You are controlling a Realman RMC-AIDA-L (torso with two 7-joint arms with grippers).
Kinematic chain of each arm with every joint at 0, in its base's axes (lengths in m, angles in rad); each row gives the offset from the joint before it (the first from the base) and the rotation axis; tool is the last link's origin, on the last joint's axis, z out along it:
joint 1: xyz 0 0 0.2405 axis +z
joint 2: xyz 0 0 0 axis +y
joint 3: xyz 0 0 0.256 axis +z
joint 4: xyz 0 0 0 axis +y
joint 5: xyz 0 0 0.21 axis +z
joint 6: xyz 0 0 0 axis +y
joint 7: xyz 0 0 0.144 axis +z
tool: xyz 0 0 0
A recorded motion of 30 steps. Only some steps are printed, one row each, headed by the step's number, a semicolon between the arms.
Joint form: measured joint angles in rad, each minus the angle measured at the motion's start. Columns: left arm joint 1, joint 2, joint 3, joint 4, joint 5, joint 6, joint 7; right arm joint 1, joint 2, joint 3, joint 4, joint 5, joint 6, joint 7.
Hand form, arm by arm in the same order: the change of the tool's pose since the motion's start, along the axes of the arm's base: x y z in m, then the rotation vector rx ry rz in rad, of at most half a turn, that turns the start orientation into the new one. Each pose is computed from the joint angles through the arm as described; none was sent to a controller.
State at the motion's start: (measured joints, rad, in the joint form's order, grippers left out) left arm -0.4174 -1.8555 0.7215 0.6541 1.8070 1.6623 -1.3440; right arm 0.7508 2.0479 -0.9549 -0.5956 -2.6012 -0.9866 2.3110
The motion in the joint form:
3: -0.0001 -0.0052 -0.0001 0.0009 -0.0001 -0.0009 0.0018; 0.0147 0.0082 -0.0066 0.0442 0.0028 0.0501 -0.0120
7: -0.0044 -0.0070 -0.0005 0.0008 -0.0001 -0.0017 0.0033; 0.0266 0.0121 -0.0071 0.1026 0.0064 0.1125 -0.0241
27: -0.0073 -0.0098 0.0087 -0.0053 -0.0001 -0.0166 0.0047; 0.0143 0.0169 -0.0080 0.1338 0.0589 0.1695 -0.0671
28: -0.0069 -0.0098 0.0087 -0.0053 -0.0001 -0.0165 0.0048; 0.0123 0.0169 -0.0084 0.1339 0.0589 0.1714 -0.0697
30: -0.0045 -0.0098 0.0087 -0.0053 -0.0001 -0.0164 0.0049; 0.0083 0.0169 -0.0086 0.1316 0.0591 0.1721 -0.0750
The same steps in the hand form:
3: 0.0007 -0.0001 -0.0019 -0.0002 -0.0031 -0.0016; 0.0001 0.0006 -0.0097 0.0028 -0.0081 0.0091
7: 0.0022 0.0012 -0.0026 0.0005 -0.0039 -0.0065; 0.0048 -0.0003 -0.0184 0.0138 -0.0180 0.0055
27: 0.0020 0.0027 -0.0059 -0.0009 0.0007 -0.0007; 0.0100 -0.0024 -0.0240 0.0448 0.0001 0.0109
28: 0.0018 0.0026 -0.0059 -0.0009 0.0007 -0.0004; 0.0109 -0.0028 -0.0239 0.0452 -0.0019 0.0116
30: 0.0011 0.0018 -0.0059 -0.0010 0.0007 0.0018; 0.0121 -0.0035 -0.0235 0.0454 -0.0045 0.0140

